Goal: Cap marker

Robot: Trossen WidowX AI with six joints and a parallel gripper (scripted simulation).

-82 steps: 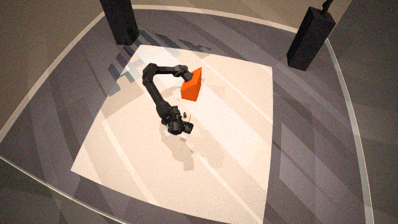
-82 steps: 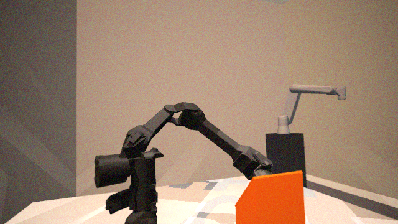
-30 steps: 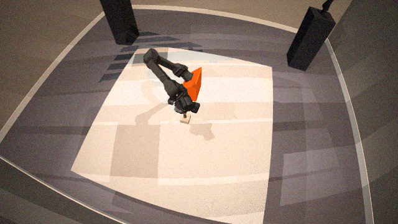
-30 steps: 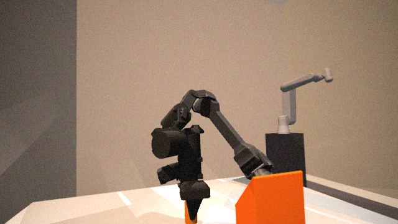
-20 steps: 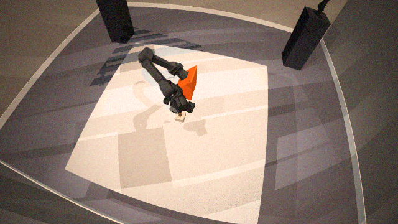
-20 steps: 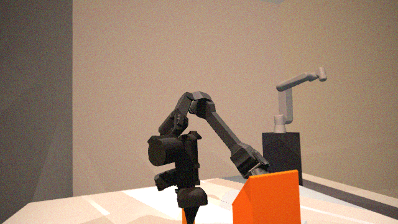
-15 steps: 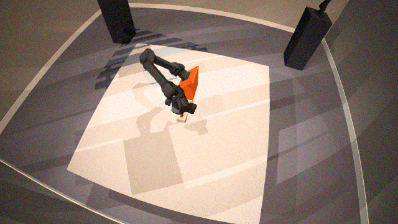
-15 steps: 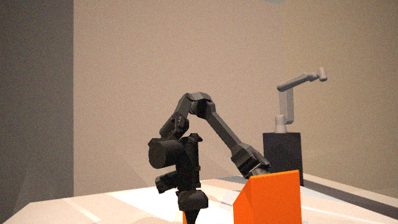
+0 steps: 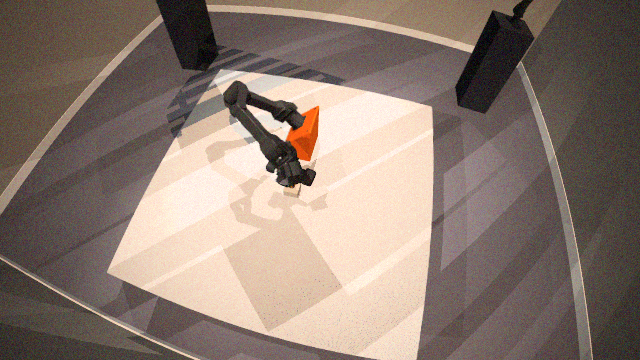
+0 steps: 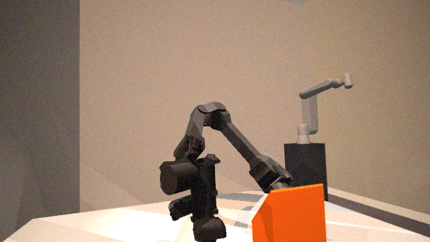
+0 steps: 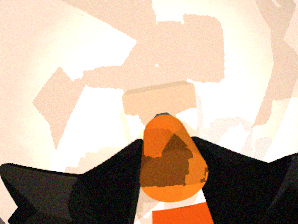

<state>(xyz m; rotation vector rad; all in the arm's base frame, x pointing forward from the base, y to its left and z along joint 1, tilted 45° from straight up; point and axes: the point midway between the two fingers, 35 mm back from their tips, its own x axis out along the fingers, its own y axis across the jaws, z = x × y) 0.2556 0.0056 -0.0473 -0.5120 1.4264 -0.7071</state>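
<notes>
The orange cap is 10 mm above my gripper tip.
</notes>
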